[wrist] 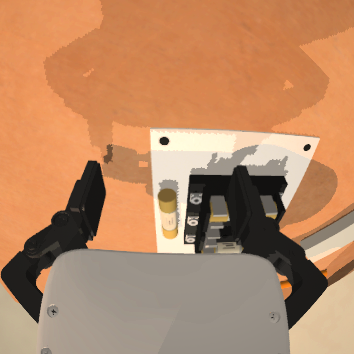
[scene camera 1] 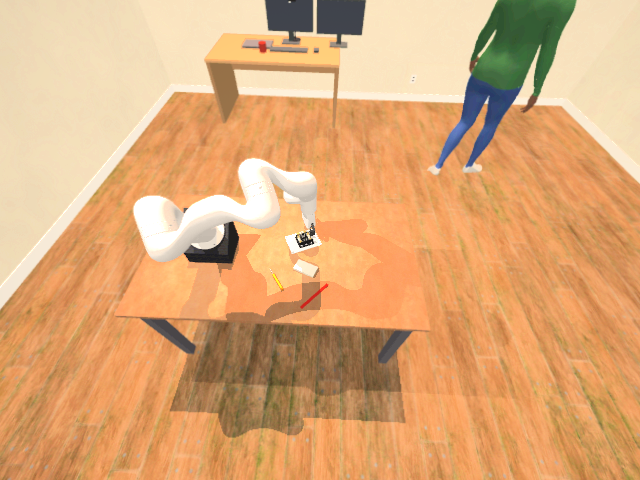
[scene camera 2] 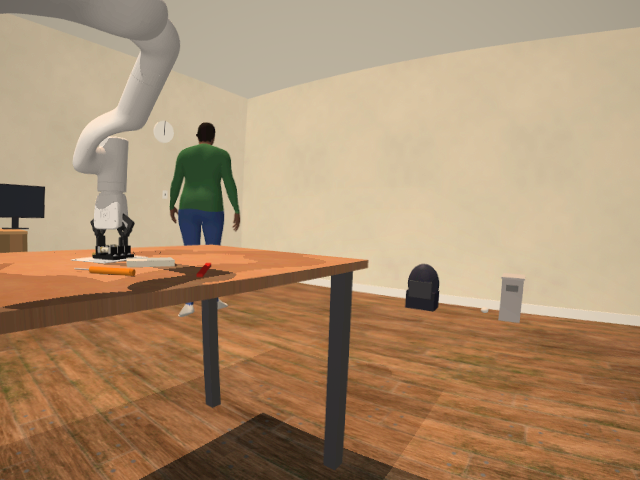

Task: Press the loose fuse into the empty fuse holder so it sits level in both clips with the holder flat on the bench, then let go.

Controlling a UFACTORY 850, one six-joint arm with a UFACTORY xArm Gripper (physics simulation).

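The loose fuse (wrist: 169, 215), with a pale body and brass caps, is on the white plate (wrist: 192, 145) (scene camera 1: 294, 248) beside the black holder block (wrist: 210, 181) (scene camera 1: 305, 240) (scene camera 2: 111, 256). Its exact tilt is hard to tell. My gripper (wrist: 165, 178) (scene camera 2: 111, 250) is open, low over the plate, with the fuse between its widely spread fingers in the wrist view and not gripped. The right finger stands over the holder and hides part of it. Two grey clips (wrist: 218, 207) (wrist: 269, 205) show either side of that finger. A printed fuse body (wrist: 229, 246) shows lower in the holder, partly hidden.
A pale block (scene camera 1: 306, 268) (scene camera 2: 150, 262) lies in front of the plate. A yellow-orange screwdriver (scene camera 1: 277, 281) (scene camera 2: 112, 271) and a red stick (scene camera 1: 314, 296) (scene camera 2: 204, 269) lie nearer the table's front edge. A person (scene camera 1: 509, 56) (scene camera 2: 204, 178) stands beyond the table.
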